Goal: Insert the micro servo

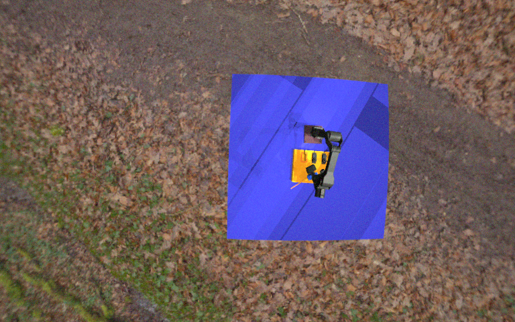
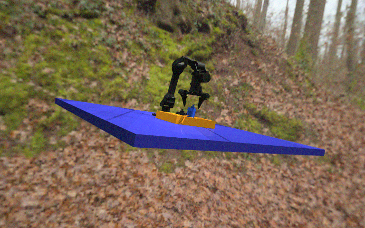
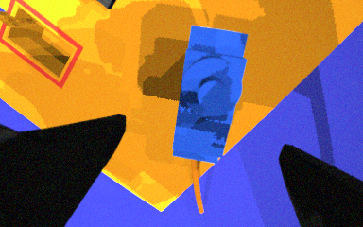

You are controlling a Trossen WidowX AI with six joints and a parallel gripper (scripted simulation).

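Now: the orange deck 8 cm below my gripper tip, 3 cm to the left of it and 3 cm behind it.
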